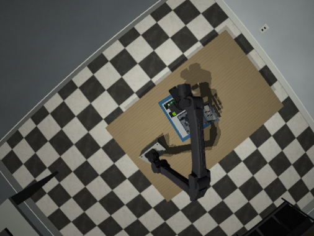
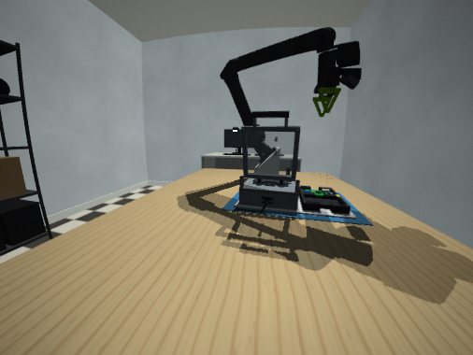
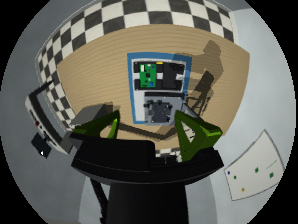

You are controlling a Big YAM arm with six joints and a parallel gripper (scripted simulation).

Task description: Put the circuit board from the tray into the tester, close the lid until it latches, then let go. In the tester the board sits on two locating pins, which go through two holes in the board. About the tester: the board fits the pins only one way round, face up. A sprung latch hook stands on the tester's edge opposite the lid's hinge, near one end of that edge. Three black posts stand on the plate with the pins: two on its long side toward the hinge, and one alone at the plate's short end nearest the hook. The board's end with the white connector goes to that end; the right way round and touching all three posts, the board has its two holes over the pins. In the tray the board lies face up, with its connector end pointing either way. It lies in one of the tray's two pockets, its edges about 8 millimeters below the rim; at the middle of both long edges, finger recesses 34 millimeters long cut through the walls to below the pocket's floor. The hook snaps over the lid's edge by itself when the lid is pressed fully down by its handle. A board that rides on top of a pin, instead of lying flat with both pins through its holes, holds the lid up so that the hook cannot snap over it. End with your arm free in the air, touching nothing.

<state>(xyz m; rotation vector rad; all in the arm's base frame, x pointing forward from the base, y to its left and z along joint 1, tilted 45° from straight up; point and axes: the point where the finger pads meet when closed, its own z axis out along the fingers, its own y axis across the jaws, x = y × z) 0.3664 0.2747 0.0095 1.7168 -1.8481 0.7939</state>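
Right now the green circuit board is 290 mm below my hand. Round my hand: tester plate 50 mm ahead, 170 mm to the right, 240 mm below; then clear lid 170 mm ahead, 190 mm to the right, 120 mm below.
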